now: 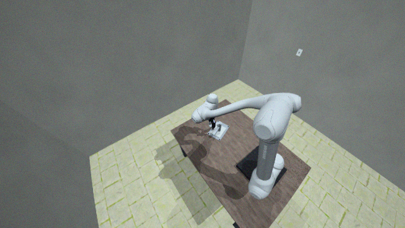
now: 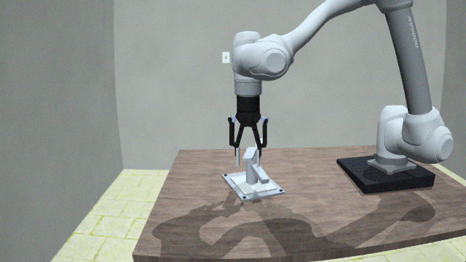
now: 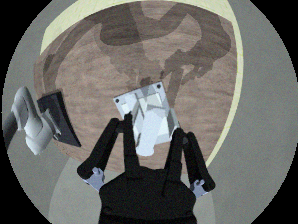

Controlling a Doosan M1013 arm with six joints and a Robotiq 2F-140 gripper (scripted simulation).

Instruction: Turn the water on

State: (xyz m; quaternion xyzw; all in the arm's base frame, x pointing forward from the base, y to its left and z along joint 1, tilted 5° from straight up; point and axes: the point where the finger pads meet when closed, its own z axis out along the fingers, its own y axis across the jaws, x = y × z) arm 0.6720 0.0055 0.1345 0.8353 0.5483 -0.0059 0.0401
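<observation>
The lever is 40 mm to the right of my hand and 20 mm behind it. Also, from my hand: tap: 60 mm to the right, 50 mm below, 30 mm behind.
</observation>
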